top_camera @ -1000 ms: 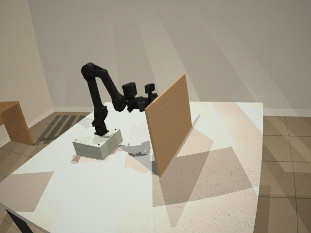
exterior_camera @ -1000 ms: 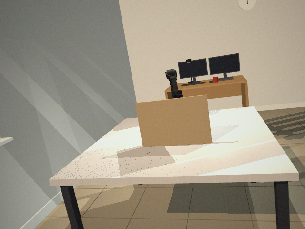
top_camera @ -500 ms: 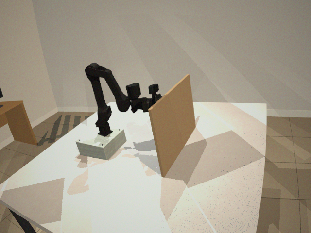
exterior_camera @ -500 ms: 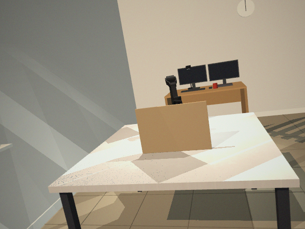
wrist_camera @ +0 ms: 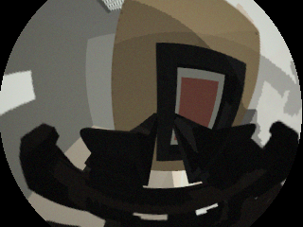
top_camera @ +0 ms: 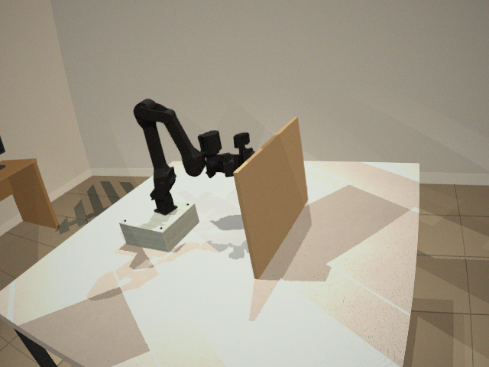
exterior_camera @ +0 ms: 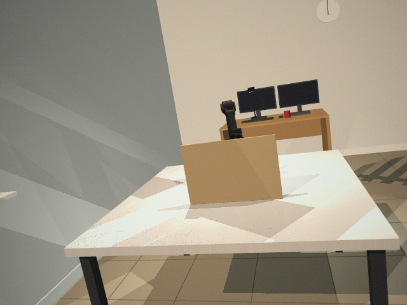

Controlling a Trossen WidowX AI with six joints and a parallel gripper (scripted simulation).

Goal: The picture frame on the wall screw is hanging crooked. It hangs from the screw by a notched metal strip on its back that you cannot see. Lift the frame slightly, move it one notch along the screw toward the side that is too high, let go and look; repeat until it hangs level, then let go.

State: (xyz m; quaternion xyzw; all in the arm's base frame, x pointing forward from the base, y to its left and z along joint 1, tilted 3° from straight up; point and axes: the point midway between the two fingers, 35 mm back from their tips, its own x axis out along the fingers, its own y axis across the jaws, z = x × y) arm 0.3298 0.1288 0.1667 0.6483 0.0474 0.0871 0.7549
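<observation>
The picture frame is 10 mm ahead of my gripper tip and 50 mm below it. From my gripper tip the other things lie so: tan wall panel: 30 mm ahead, 20 mm to the right, 70 mm below.
</observation>
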